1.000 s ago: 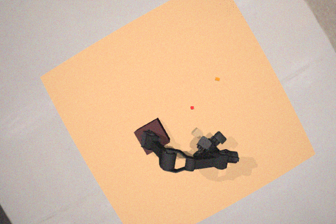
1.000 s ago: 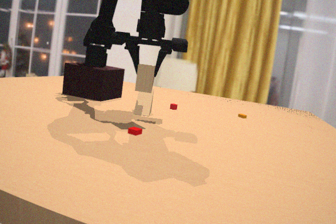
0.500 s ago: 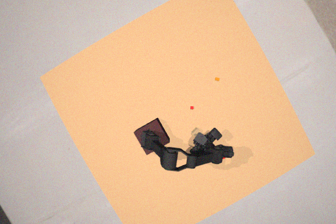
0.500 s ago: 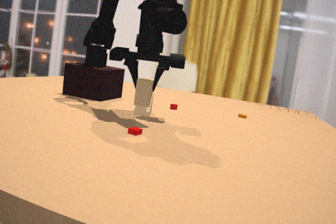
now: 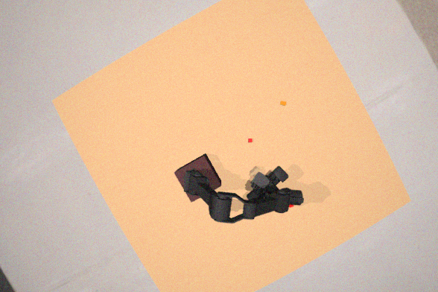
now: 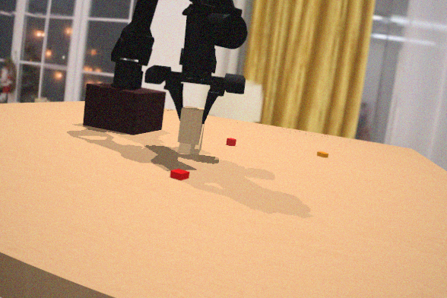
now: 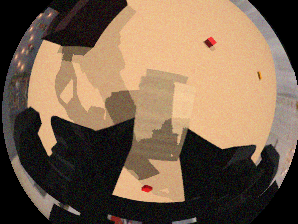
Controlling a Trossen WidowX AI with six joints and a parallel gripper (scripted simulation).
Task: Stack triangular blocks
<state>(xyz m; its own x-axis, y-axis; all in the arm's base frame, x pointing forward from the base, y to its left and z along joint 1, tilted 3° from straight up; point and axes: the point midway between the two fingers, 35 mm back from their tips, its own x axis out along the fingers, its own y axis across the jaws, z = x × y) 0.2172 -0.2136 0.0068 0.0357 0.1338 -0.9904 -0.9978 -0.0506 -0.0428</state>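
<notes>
My gripper tip is now 1 cm to the left of the tan triangular block and 1 cm below it. The rest, counted from my gripper tip: small orange cube 30 cm ahead, 19 cm to the left, 6 cm below.
</notes>
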